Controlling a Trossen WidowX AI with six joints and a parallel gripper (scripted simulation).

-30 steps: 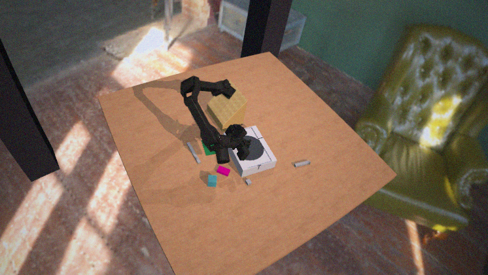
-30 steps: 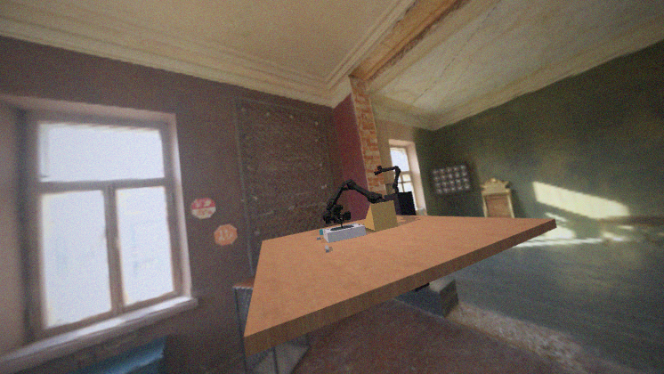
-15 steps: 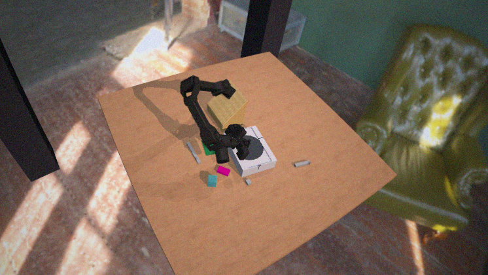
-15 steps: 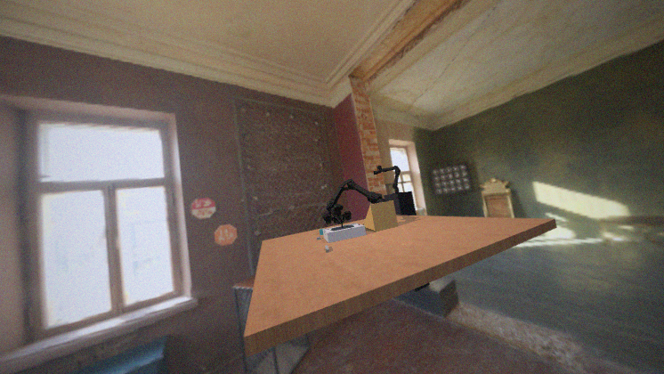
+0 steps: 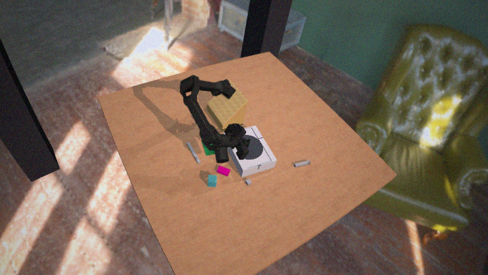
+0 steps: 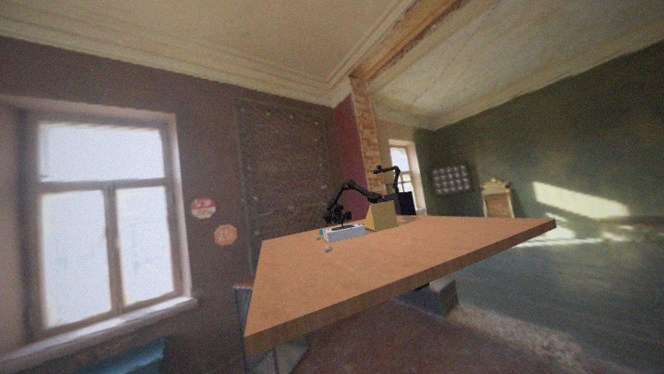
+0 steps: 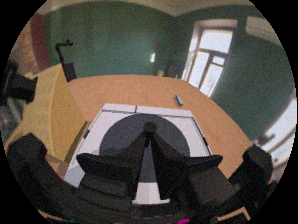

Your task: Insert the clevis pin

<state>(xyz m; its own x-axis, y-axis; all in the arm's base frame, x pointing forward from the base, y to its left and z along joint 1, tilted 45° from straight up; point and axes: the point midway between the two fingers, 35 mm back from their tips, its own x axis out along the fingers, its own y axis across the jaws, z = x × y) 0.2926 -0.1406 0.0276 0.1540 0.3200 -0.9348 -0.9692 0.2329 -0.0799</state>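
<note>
Now: the rimmed tray 1 cm ahead of my gripper tip, 1 cm to the left of it and 4 cm below it. Round my gripper tip: dark clevis pin (1 cm below); then dark grey disc (3 cm below); then magenta block (3 cm ahead, 17 cm to the right, 8 cm below).
</note>
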